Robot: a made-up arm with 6 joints.
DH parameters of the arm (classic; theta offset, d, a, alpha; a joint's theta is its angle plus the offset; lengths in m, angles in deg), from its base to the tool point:
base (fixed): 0 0.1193 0 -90
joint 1: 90 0.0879 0.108 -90
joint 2: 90 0.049 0.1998 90
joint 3: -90 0.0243 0.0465 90
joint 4: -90 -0.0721 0.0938 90
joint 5: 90 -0.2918 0.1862 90
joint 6: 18.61 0 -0.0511 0
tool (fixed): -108.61 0.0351 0 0
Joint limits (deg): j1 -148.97..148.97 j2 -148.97..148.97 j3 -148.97..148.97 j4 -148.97..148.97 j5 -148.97..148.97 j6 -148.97..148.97
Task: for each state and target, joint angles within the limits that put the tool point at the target. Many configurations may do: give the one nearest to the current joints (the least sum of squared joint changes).
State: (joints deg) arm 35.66 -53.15 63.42 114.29 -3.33 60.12
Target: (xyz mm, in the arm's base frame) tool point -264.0 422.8 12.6
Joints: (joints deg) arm 62.68 -73.20 50.45 133.63 -5.14 59.03
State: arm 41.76 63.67 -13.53 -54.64 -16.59 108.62
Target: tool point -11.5 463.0 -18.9
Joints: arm 40.62 102.31 -10.48 -40.56 -29.34 106.04
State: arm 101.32 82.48 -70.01 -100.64 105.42 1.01
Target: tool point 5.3 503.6 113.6
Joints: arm 101.17 124.61 -55.40 -120.77 121.56 17.89
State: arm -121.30 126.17 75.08 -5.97 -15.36 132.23
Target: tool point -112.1 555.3 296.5
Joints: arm -116.03 135.96 65.63 -12.55 -15.92 133.42
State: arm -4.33 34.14 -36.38 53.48 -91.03 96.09
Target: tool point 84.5 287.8 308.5
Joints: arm -32.06 15.61 -64.09 2.54 -75.72 102.51
